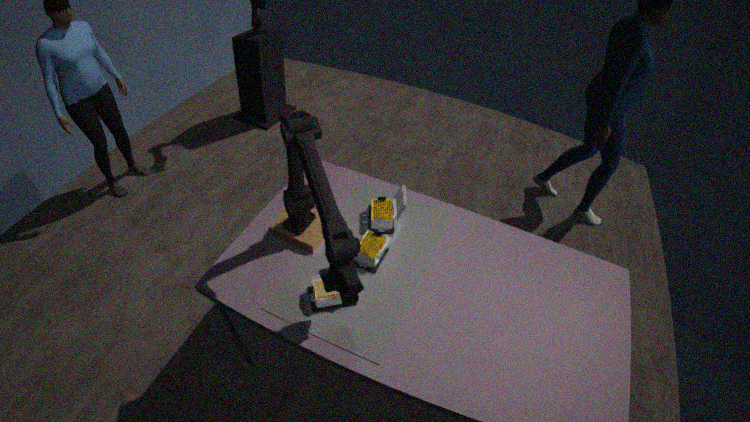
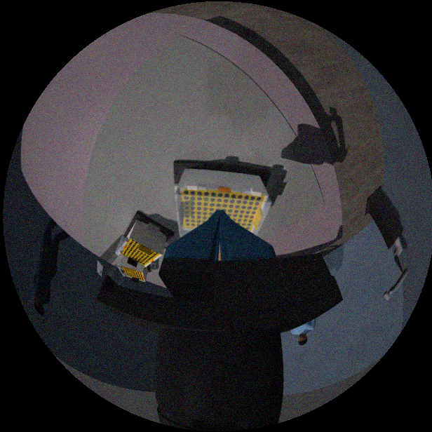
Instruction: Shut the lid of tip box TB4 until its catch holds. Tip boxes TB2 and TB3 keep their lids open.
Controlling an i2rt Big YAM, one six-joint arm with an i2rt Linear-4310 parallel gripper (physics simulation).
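Frame: origin at the arm's base, x ahead, y left, z up, level; millimetres.
Seen in the pictures: gripper, fingertip midpoint: (image 1: 336, 289); arm's base, origin of the base link: (image 1: 299, 222).
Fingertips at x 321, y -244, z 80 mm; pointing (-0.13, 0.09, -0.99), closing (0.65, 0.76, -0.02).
Note:
Offsets run from my fingertips to a thing's top centre. Level surfaces: height alone.
The nearest tip box @(dx -51, dy +43, dz -42 mm) (image 1: 326, 299) (image 2: 222, 179) stands under the gripper; its label cannot be read. Its yellow rack looks paler than the others, as if a see-through lid lies over it. An orange catch (image 2: 224, 189) shows at its edge; whether it holds cannot be told. My gripper (image 1: 350, 300) (image 2: 219, 215) is shut and empty, its blue fingertips over this box; contact cannot be told. The middle tip box @(dx -15, dy +274, dz -44 mm) (image 1: 373, 247) (image 2: 144, 250) and the far tip box @(dx -64, dy +459, dz -44 mm) (image 1: 382, 211) (image 2: 133, 273) show bright yellow racks. A clear lid (image 1: 403, 195) stands upright beside the far box.
The boxes stand on a grey-green area of the pink table @(dz -122 mm) (image 1: 513, 293) (image 2: 65, 130). The arm's wooden base (image 1: 309, 242) is left of the middle box. A thin dark line (image 1: 340, 346) runs near the table's front edge. Two people (image 1: 78, 62) (image 1: 611, 104) stand beyond the table.

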